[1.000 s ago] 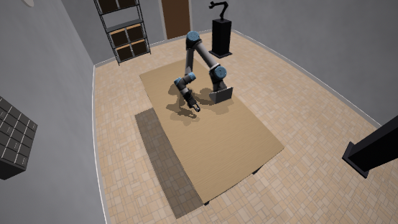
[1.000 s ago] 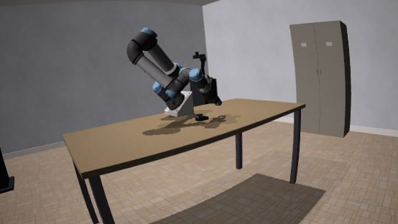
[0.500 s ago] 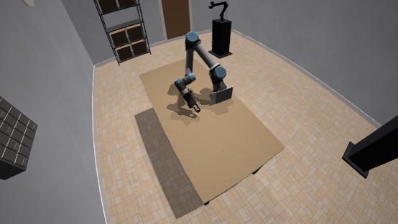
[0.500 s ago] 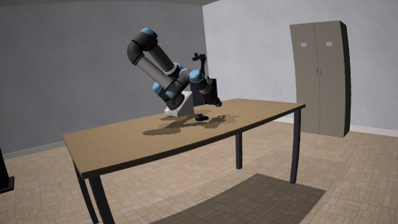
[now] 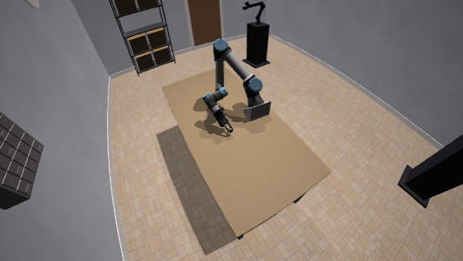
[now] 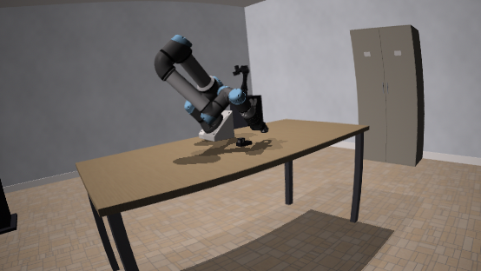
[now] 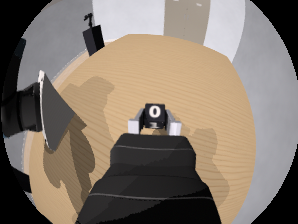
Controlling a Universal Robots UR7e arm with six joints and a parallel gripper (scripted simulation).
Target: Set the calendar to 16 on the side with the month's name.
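My gripper is now 2 cm past the dark calendar tray, 15 cm to the left of it and 6 cm above it. From my hand the other things lie so: black date cube: 1 cm to the left, 1 cm below.
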